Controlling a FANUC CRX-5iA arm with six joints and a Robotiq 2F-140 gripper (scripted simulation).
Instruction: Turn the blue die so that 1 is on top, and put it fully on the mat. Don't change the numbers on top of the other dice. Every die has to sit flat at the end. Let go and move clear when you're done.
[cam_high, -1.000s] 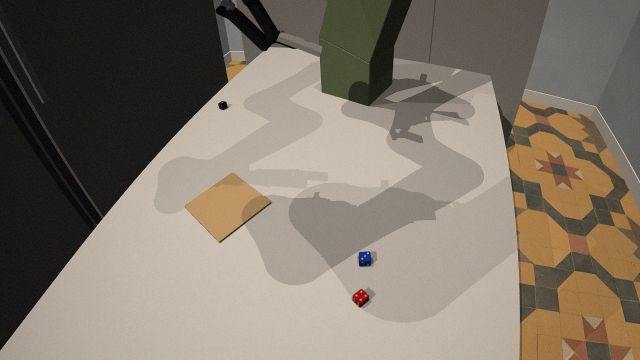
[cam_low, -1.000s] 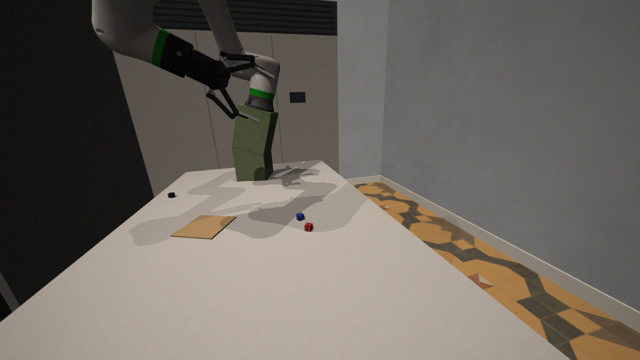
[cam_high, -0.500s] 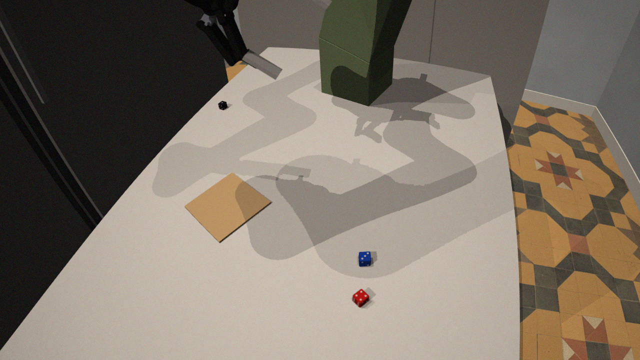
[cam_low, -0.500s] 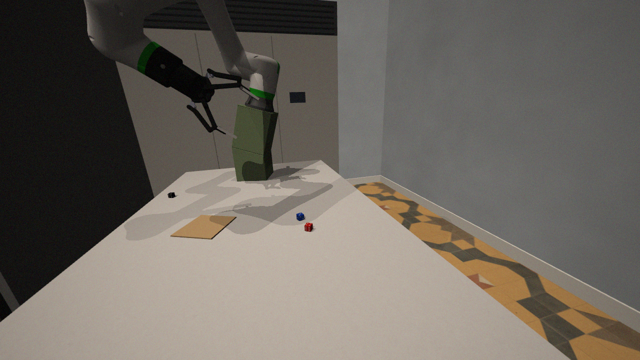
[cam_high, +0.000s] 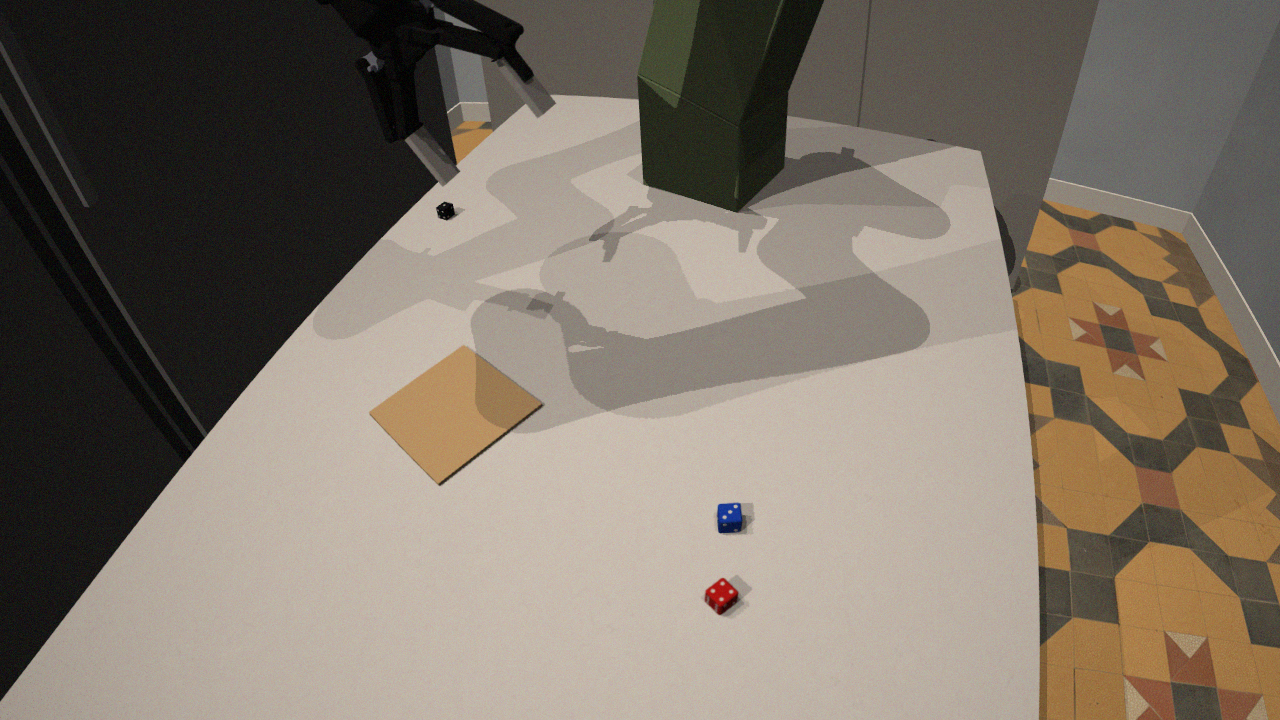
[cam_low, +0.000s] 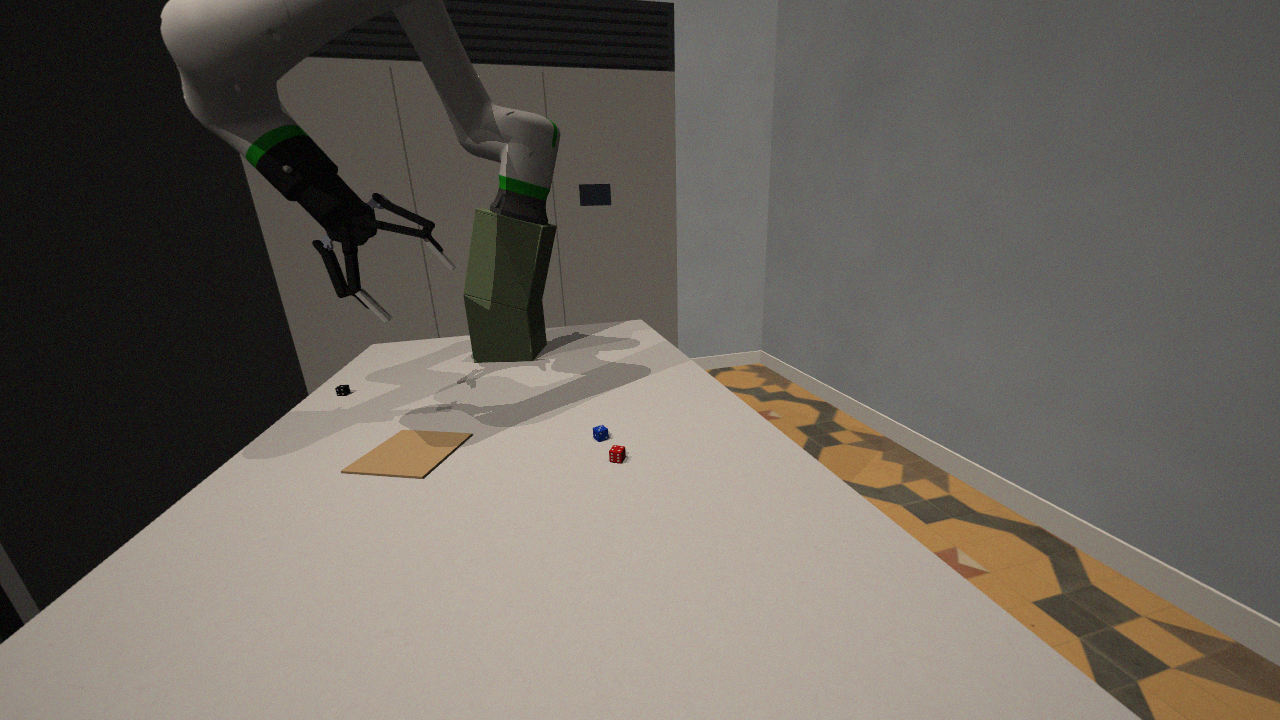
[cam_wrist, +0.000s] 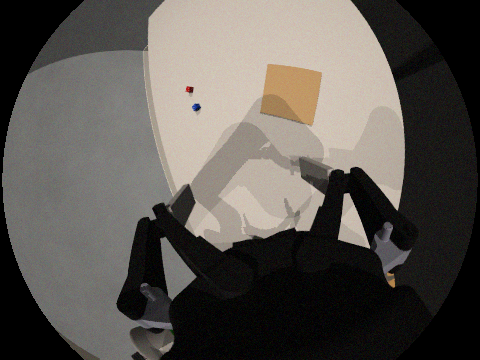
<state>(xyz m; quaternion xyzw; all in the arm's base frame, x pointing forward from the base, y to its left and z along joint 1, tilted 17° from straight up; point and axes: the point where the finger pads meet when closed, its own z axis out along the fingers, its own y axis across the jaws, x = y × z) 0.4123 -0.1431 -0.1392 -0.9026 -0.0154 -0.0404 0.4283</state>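
The black die lies 250 mm to the right of my hand, 240 mm below it and 200 mm behind it. Round my hand: mat: 250 mm below, 140 mm ahead, 20 mm to the right; then blue die: 290 mm to the left, 240 mm below, 180 mm ahead; then red die: 310 mm to the left, 260 mm ahead, 240 mm below.
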